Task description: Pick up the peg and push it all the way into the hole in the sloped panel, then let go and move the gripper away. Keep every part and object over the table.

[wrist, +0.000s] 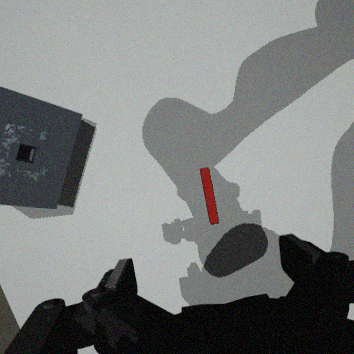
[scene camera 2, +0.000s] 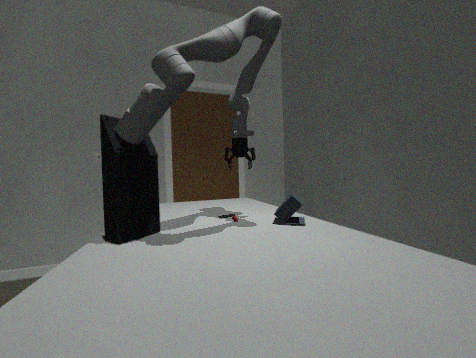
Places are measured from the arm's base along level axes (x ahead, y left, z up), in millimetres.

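Where they show: gripper, fingertip midpoint: point(wrist: 207, 262) point(scene camera 2: 240, 169); arm's base at its link origin: point(scene camera 2: 129, 133).
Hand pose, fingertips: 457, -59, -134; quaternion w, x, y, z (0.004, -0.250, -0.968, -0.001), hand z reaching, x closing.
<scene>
Things, the pixels of their top centre, and the offset from my fingertips, as dx, dy, dz. Level surfaces: height alone.
- red peg at its top centre: point(wrist: 209, 195) point(scene camera 2: 234, 217) -30, +14, -229
- sloped panel at its top centre: point(scene camera 2: 289, 193) +127, -189, -118
- white table at its surface level: dz -241
The red peg point(scene camera 2: 235, 218) point(wrist: 209, 196) lies flat on the table, within the arm's shadow. The sloped panel point(scene camera 2: 288, 208) point(wrist: 42, 165) is blue-grey and stands tilted on a flat base, to the right of the peg in the scene view and at the left edge of the wrist view. Its square hole point(wrist: 26, 153) shows dark and looks empty. My gripper point(scene camera 2: 240, 166) point(wrist: 207, 262) is open and empty, pointing down, high above the table and roughly over the peg. In the wrist view the peg shows beyond the gap between the fingertips.
The white table point(scene camera 2: 240, 290) point(wrist: 100, 45) carries the arm's black pedestal point(scene camera 2: 131, 195) at its left. The table's edge shows at the lower left of the wrist view. A grey wall and a brown door point(scene camera 2: 205, 150) stand behind the table.
</scene>
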